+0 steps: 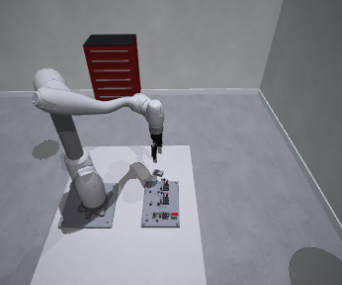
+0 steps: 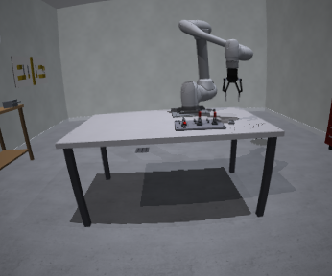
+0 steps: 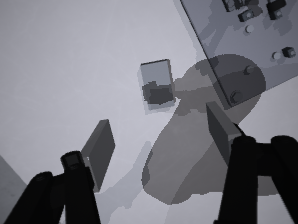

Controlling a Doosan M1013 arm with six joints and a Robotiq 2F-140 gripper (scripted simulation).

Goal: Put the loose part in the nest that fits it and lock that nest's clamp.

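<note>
Now: the grey loose part 180 mm below my hand. Also, from my hand: grey fixture plate 70 mm ahead, 250 mm to the right, 190 mm below.
</note>
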